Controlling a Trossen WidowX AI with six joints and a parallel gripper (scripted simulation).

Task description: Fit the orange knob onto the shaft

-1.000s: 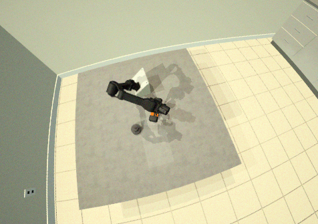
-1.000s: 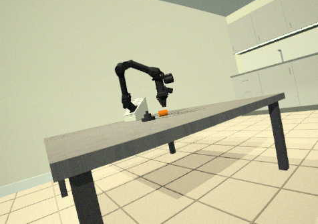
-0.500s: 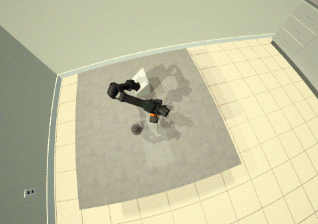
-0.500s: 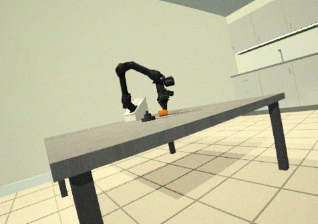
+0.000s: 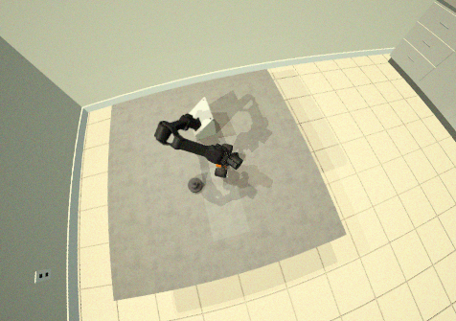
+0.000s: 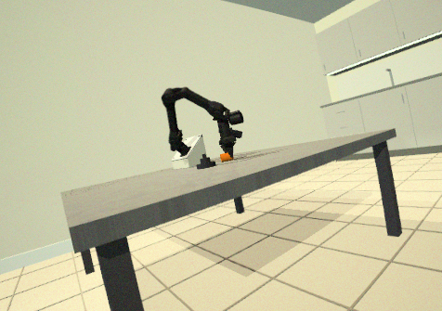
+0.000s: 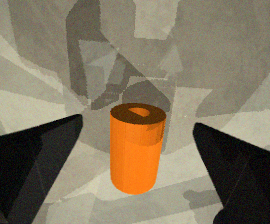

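Right now the orange knob is 1 cm behind my gripper tip, 1 cm to the right of it and 1 cm above it. From my gripper tip the other things lie so: round pedestal (4 cm ahead, 20 cm to the right, 2 cm above).
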